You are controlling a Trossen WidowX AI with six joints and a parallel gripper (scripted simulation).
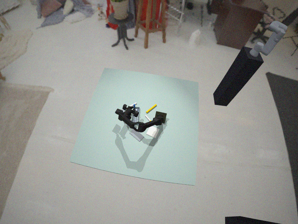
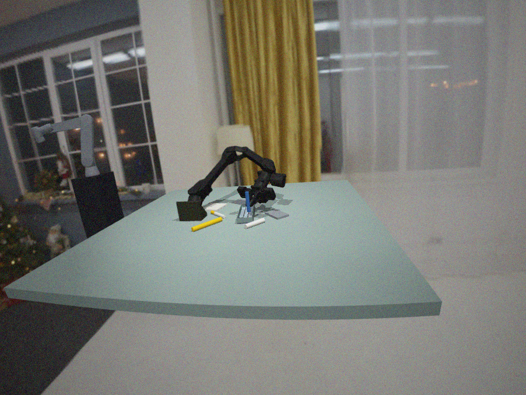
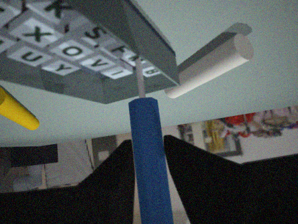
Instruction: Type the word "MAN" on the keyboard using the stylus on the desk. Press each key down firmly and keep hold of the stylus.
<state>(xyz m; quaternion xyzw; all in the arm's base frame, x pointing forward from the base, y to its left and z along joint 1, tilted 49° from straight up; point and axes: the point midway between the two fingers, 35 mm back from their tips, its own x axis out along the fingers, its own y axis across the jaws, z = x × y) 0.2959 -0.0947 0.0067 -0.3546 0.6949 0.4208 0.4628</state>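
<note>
My gripper tip is 6 cm above the M key. From my gripper tip the other things lie so: blue stylus: 1 cm below; then stylus tip: 5 cm below; then white cylinder: 7 cm to the right, 6 cm below, 3 cm ahead.
</note>
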